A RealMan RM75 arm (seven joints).
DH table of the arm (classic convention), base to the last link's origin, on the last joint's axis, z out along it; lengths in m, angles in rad. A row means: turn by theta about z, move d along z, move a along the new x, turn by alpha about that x. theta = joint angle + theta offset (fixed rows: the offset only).
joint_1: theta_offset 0; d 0.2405; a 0; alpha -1.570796
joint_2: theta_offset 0; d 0; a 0; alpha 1.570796
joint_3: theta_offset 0; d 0.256; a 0; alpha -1.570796
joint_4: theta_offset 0; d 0; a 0; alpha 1.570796
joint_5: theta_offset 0; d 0.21; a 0; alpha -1.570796
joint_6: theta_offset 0; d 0; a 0; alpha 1.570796
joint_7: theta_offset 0; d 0.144; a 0; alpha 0
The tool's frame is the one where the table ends.
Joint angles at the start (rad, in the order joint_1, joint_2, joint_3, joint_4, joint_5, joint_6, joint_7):
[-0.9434 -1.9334 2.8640 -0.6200 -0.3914 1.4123 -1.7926]
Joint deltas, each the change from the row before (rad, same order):
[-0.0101 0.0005 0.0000 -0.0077 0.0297 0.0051 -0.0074]
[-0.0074 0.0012 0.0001 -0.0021 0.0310 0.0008 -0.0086]
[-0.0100 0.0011 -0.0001 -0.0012 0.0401 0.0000 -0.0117]
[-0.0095 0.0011 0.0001 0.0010 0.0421 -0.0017 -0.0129]
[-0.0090 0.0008 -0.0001 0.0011 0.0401 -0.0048 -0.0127]
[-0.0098 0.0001 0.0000 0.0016 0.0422 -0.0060 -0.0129]
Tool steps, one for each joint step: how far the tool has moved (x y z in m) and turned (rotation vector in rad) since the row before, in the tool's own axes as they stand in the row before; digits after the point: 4 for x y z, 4 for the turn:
[0.0005 0.0011 0.0009 0.0023 -0.0253 0.0077]
[-0.0009 0.0003 0.0010 0.0045 -0.0273 0.0030]
[-0.0013 0.0007 0.0016 0.0055 -0.0353 0.0029]
[-0.0018 0.0005 0.0018 0.0067 -0.0375 0.0013]
[-0.0017 0.0000 0.0017 0.0098 -0.0346 0.0008]
[-0.0017 0.0002 0.0020 0.0109 -0.0363 0.0017]

